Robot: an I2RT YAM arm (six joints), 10 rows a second.
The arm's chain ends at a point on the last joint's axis. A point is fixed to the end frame.
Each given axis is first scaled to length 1.
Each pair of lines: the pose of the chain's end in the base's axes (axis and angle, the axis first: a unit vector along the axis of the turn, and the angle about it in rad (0 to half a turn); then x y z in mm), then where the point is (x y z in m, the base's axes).
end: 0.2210 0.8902 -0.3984 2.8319 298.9 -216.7 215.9
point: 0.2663 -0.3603 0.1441
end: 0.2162 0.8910 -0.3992 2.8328 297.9 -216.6 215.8
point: 0.2661 -0.3606 0.1445
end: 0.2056 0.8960 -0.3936 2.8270 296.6 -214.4 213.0
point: 0.2682 -0.3585 0.1404
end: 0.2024 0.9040 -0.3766 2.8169 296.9 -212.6 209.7
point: 0.2719 -0.3547 0.1321
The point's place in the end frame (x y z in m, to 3 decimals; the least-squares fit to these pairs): 0.022 -0.057 0.152
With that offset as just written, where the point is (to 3 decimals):
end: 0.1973 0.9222 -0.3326 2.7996 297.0 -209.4 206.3
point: 0.279 -0.345 0.116
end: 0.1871 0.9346 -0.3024 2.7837 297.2 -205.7 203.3
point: 0.286 -0.337 0.106
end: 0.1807 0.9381 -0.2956 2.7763 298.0 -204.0 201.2
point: 0.289 -0.334 0.102
